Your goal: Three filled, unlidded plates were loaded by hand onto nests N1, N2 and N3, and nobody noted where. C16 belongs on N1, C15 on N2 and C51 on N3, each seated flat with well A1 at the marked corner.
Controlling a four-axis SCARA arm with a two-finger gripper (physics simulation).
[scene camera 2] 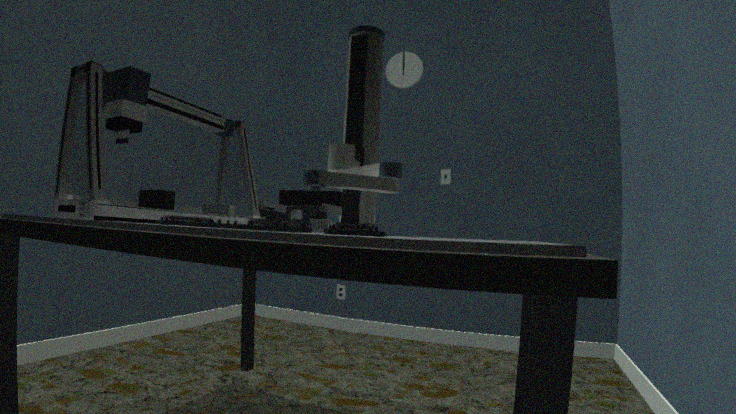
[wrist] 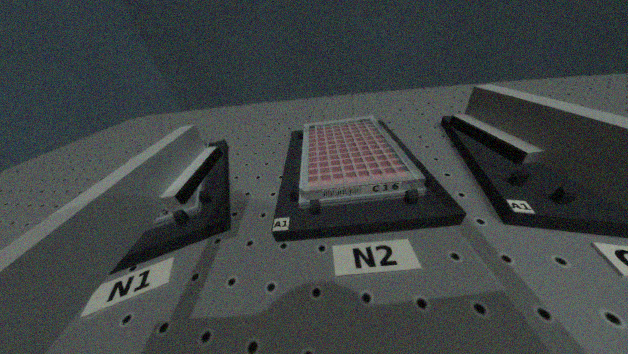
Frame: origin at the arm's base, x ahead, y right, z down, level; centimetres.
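Seen in the pictures: gripper, fingertip midpoint: (scene camera 2: 292, 206) (wrist: 331, 122).
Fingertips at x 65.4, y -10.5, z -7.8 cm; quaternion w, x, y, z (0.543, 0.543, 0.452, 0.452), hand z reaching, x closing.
A point is followed by its place in that frame.
In the wrist view, plate C16 (wrist: 352, 155) @(y -9.2, x 68.6, z -3.6 cm), with pink wells and its label to the front, lies on nest N2 (wrist: 350, 218) @(y -9.5, x 62.8, z -2.5 cm) and looks flat between the pegs. Nest N2's A1 mark is at the front left corner; the plate's own A1 is too small to tell. A clear plate edge (wrist: 193, 206) @(y -20.9, x 62.8, z -3.1 cm) shows on nest N1 (wrist: 216, 212) @(y -19.3, x 62.9, z -2.5 cm); the left finger hides most of it and its code. Codes C15 and C51 and nest N3 do not show. My gripper (wrist: 331, 122) @(y -10.5, x 65.4, z -7.8 cm) is open and empty, its fingers framing C16 in the view, low over the deck.
Another dark nest (wrist: 545, 202) @(y 2.1, x 64.3, z -2.5 cm) with pegs and an A1 mark is at the right, partly behind the right finger; its label (wrist: 617, 256) @(y 3.9, x 61.5, z -1.5 cm) is cut off. In the scene view, a gantry frame (scene camera 2: 94, 128) @(y 51.6, x 84.0, z -28.7 cm) stands left of the arm's column (scene camera 2: 371, 92) @(y -5.7, x 4.9, z -59.4 cm), with a dark box (scene camera 2: 156, 199) @(y 53.2, x 56.5, z -9.8 cm) beneath it.
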